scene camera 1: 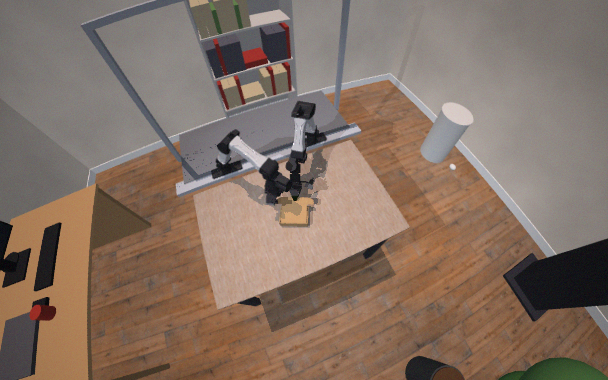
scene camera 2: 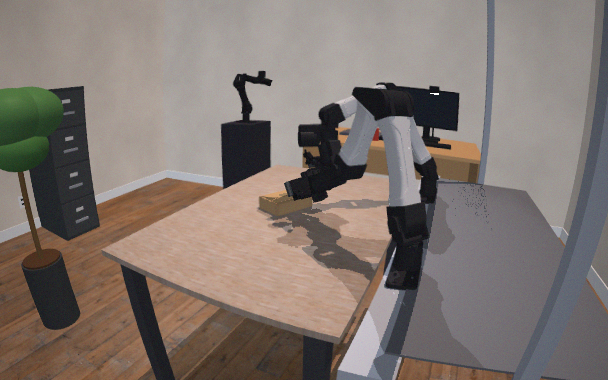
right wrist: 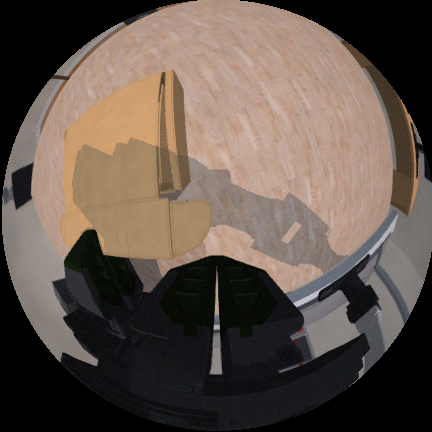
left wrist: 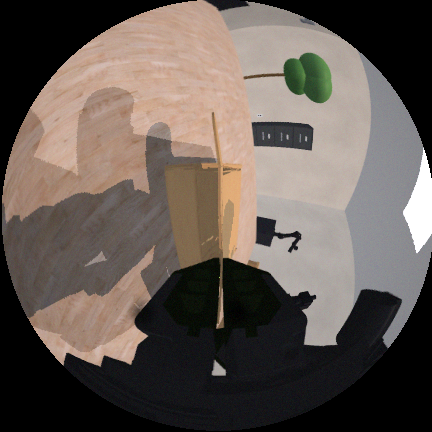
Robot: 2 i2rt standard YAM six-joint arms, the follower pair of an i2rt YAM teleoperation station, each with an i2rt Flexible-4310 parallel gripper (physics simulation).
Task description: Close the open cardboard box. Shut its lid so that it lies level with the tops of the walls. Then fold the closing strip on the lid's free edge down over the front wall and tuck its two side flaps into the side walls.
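Frame: origin at the left arm's base, x right, y ahead, z up, level; centimetres.
Seen in the pictures: left gripper, fingertip midpoint: (scene camera 1: 295, 201) (right wrist: 91, 229) (left wrist: 220, 262); right gripper, fingertip midpoint: (scene camera 2: 328, 190) (right wrist: 216, 260); left arm's base, origin of the base link: (scene camera 1: 311, 141) (scene camera 2: 405, 267); right arm's base, origin of the base link: (scene camera 1: 226, 170) (scene camera 2: 427, 195) (right wrist: 345, 277).
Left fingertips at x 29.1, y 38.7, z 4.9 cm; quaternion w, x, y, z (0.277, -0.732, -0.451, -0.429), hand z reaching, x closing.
Note:
Offsets run from my left fingertips to a thing's middle. "pt": to the spot under its first point. Level surfaces: height alone.
The cardboard box @[dz -3.0, dx +2.7, dy +4.2 cm] (scene camera 1: 294, 220) (scene camera 2: 285, 206) (left wrist: 185, 215) (right wrist: 184, 150) stands on the table. Its lid @[pt dz -2.4, dx +7.0, dy +6.0 cm] (right wrist: 117, 115) is down and nearly level, with a narrow gap along the side wall in the right wrist view. The closing strip @[pt dz +0.0, dx +4.7, dy -2.4 cm] (right wrist: 135, 227) (left wrist: 220, 225) sticks outward from the lid's free edge. One rounded side flap @[pt dz -1.0, dx +7.9, dy -4.6 cm] (right wrist: 194, 225) is out beside the box. My left gripper (left wrist: 220, 262) (scene camera 2: 288, 189) (scene camera 1: 295, 198) is shut on the strip, which runs edge-on between its fingers. My right gripper (right wrist: 216, 260) (scene camera 1: 273, 199) is shut and empty, above the table beside the strip and flap.
The box is on the wooden table @[dz -7.1 cm] (scene camera 1: 240, 250) (scene camera 2: 210, 250). The two arms are close together at the box's strip side, and the left gripper's fingers show left of the right gripper in the right wrist view. A metal rail (scene camera 1: 350, 131) runs behind the table.

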